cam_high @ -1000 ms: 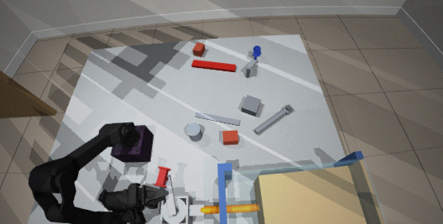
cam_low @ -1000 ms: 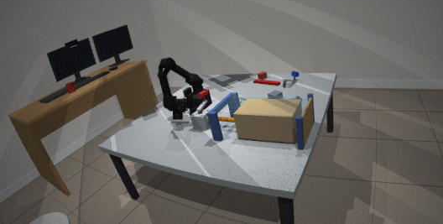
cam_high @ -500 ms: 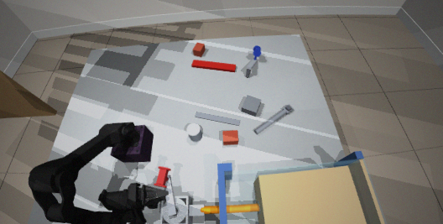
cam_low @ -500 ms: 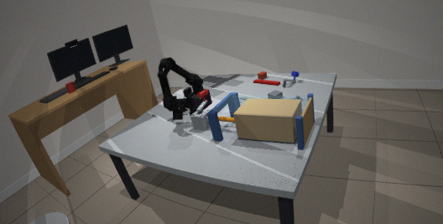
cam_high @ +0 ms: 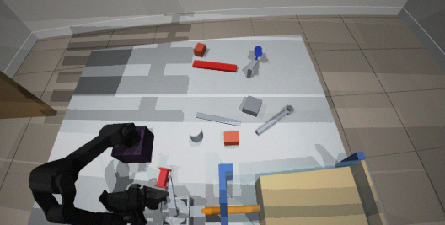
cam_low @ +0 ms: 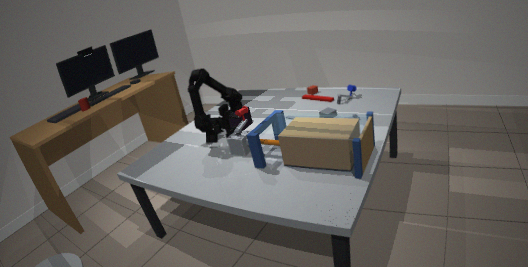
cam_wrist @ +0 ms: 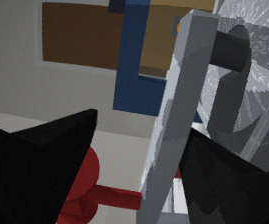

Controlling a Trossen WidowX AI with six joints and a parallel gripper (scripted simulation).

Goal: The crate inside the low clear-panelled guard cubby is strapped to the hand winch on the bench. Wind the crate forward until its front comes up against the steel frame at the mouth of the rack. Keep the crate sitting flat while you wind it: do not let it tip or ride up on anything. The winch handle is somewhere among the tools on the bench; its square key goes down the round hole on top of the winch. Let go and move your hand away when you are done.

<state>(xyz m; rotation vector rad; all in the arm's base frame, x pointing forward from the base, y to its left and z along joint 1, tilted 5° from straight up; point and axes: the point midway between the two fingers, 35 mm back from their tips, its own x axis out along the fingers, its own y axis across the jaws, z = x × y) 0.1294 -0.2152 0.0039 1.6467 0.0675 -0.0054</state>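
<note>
The red-knobbed handle is 1 cm behind my gripper tip, 1 cm to the left of it and 1 cm below it. From my gripper tip the other things lie so: grey winch (1 cm behind, 6 cm to the right, 10 cm below); then red knob (2 cm behind, 5 cm to the left, 2 cm above); then blue steel frame (16 cm ahead, 6 cm to the right, 2 cm below).
</note>
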